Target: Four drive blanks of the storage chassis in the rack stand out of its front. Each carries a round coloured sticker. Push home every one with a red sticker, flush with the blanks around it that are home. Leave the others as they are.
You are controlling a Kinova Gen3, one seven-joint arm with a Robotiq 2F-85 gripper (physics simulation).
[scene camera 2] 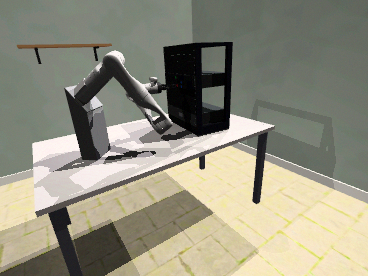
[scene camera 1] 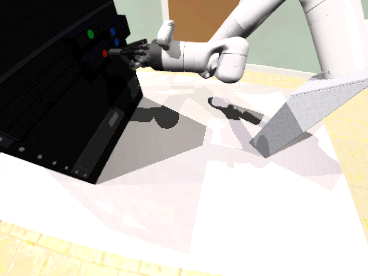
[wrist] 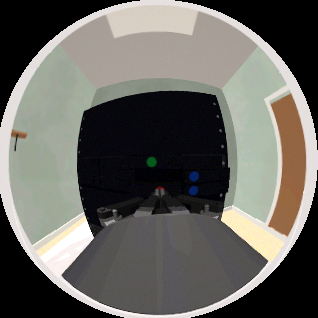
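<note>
The black rack (scene camera 1: pixel 45 105) (scene camera 2: pixel 198 131) (wrist: pixel 150 117) holds the storage chassis. The blank with the red sticker (scene camera 1: pixel 104 53) (wrist: pixel 160 189) stands out of the front, below and slightly right of the blank with the green sticker (scene camera 1: pixel 90 34) (wrist: pixel 151 162), which also stands out. Two blanks with blue stickers, upper (scene camera 1: pixel 112 32) (wrist: pixel 194 176) and lower (scene camera 1: pixel 116 42) (wrist: pixel 193 190), stand out farther right. My gripper (scene camera 1: pixel 113 51) (scene camera 2: pixel 169 87) (wrist: pixel 159 193) is shut and empty, its tips at the red sticker and hiding its lower part in the wrist view. Whether they touch is unclear.
The rack stands on the white table (scene camera 1: pixel 150 210) (scene camera 2: pixel 100 185). The arm's grey pedestal (scene camera 1: pixel 285 125) (scene camera 2: pixel 90 130) stands across from the rack front. A wooden shelf (scene camera 2: pixel 65 46) (wrist: pixel 19 134) is on the wall, and a brown door (scene camera 1: pixel 200 20) (wrist: pixel 290 165) shows beyond.
</note>
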